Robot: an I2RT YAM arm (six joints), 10 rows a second.
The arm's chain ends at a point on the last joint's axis. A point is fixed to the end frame.
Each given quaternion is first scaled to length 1.
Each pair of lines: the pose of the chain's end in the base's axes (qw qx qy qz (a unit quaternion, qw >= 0); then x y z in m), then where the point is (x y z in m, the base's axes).
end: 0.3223 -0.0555 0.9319 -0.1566 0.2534 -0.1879 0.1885
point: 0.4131 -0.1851 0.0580
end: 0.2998 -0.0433 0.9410 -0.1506 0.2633 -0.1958 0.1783
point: 0.4171 -0.1946 0.0408
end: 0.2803 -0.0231 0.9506 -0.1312 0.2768 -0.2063 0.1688
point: 0.4253 -0.2031 0.0257
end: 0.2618 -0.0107 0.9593 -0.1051 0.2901 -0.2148 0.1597
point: 0.4332 -0.2053 0.0114
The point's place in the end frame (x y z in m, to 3 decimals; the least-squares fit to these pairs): -0.050 0.045 0.195
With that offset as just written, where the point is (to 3 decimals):
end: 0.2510 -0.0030 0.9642 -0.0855 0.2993 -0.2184 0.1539
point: 0.439 -0.203 0.003
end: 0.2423 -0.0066 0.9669 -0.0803 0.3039 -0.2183 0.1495
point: 0.441 -0.201 -0.004
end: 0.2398 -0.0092 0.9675 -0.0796 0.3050 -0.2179 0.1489
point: 0.441 -0.200 -0.005
